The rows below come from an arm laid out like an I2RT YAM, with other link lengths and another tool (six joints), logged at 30 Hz.
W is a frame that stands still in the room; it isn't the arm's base.
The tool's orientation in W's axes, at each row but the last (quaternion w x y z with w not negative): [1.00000 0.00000 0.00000 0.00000]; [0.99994 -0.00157 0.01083 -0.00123]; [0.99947 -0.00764 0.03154 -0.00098]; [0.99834 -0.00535 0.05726 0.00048]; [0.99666 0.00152 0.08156 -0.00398]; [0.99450 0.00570 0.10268 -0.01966]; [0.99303 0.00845 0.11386 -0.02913]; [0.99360 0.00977 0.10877 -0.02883]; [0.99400 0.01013 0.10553 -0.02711]
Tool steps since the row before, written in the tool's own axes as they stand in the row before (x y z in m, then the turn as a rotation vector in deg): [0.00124 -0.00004 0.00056 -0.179 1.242 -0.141]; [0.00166 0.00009 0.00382 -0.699 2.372 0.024]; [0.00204 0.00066 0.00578 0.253 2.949 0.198]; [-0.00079 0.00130 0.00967 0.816 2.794 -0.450]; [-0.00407 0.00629 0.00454 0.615 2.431 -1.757]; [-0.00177 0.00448 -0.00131 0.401 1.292 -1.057]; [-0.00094 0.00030 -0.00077 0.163 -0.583 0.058]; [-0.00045 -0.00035 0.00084 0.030 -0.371 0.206]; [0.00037 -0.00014 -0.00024 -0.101 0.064 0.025]
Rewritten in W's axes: [0.00124 -0.00004 0.00056 -0.179 1.242 -0.141]; [0.00174 0.00010 0.00378 -0.693 2.374 0.032]; [0.00240 0.00074 0.00563 0.269 2.951 0.136]; [0.00032 0.00140 0.00968 0.755 2.789 -0.570]; [-0.00323 0.00630 0.00516 0.341 2.433 -1.828]; [-0.00182 0.00456 -0.00089 0.229 1.292 -1.107]; [-0.00107 0.00037 -0.00053 0.137 -0.592 0.014]; [-0.00028 -0.00035 0.00091 0.052 -0.377 0.190]; [0.00030 -0.00015 -0.00031 -0.090 0.068 0.047]
